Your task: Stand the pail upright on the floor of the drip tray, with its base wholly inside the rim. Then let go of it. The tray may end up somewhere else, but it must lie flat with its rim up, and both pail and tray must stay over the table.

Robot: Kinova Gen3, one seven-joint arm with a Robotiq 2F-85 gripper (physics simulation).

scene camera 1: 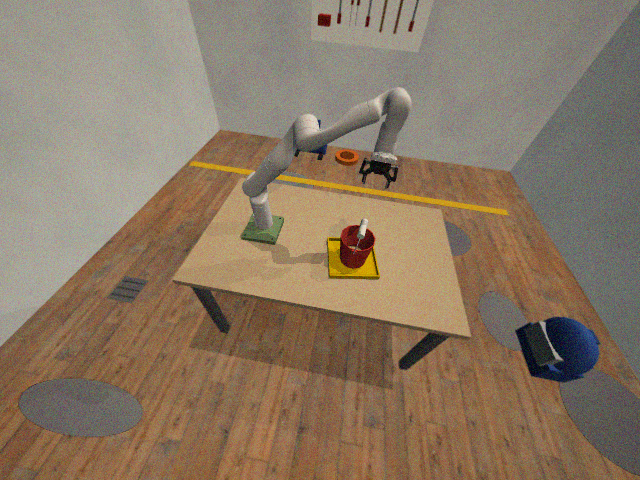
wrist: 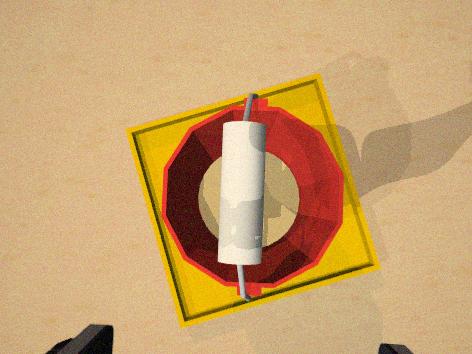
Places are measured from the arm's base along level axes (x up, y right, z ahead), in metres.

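Where they show: gripper, between the fingertips: (scene camera 1: pixel 374 185); arm's base, origin of its link: (scene camera 1: pixel 264 223).
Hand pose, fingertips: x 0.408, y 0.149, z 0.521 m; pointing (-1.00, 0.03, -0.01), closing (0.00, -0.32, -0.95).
Note:
Each offset is from my fingertips to the centre of the thing. Level surfaces: height alone.
The red pail (scene camera 1: pixel 354 259) (wrist: pixel 322 185) stands upright on the floor of the yellow drip tray @(dx -0.425, dy +0.055, dz -0.031 m) (scene camera 1: pixel 336 270) (wrist: pixel 199 301). Its base looks to be within the rim; the pail's wider top hides the base's edge in the wrist view. Its white handle grip @(dx -0.200, dy +0.059, dz -0.018 m) (scene camera 1: pixel 362 228) (wrist: pixel 242 195) stands up over the pail's mouth. The tray lies flat on the table with its rim up. My gripper (scene camera 1: pixel 376 184) (wrist: pixel 247 341) is open and empty, high above the pail and apart from it.
The wooden table @(dx -0.439 m) (scene camera 1: pixel 408 289) (wrist: pixel 75 65) extends around the tray on all sides. The green base plate (scene camera 1: pixel 249 233) of the arm is at the table's left. An orange ring-shaped object (scene camera 1: pixel 338 157) and a blue object (scene camera 1: pixel 573 346) are beyond the table.

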